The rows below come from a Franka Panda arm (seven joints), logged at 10 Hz.
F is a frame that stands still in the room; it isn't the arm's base.
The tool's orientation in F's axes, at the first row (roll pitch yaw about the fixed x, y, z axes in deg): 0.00, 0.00, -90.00
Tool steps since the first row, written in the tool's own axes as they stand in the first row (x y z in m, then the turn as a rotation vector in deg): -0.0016, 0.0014, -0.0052, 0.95, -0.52, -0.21; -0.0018, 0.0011, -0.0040, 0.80, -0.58, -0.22; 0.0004, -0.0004, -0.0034, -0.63, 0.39, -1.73; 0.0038, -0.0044, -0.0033, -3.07, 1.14, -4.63; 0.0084, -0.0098, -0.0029, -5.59, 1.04, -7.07; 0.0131, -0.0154, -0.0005, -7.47, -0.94, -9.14
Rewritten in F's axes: 0.0014, 0.0016, -0.0052, -0.52, -0.95, -0.21; 0.0011, 0.0018, -0.0040, -0.58, -0.80, -0.22; -0.0004, -0.0004, -0.0034, 0.39, 0.63, -1.73; -0.0044, -0.0038, -0.0033, 1.14, 3.07, -4.63; -0.0098, -0.0084, -0.0029, 1.04, 5.59, -7.07; -0.0154, -0.0131, -0.0005, -0.94, 7.47, -9.14
